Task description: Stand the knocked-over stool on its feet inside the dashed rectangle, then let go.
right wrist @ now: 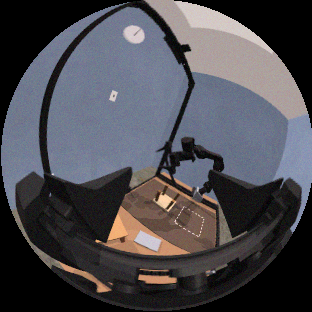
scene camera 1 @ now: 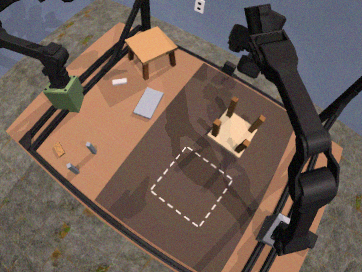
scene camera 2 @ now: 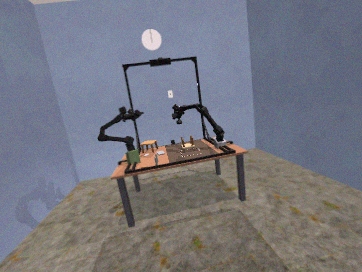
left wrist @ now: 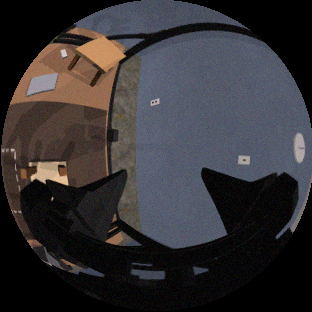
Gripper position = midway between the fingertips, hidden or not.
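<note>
My right gripper (right wrist: pixel 171 172) is open and holds nothing. My left gripper (scene camera 1: pixel 258 39) is open and holds nothing; the left wrist view also shows my left gripper (left wrist: pixel 164 172).
</note>
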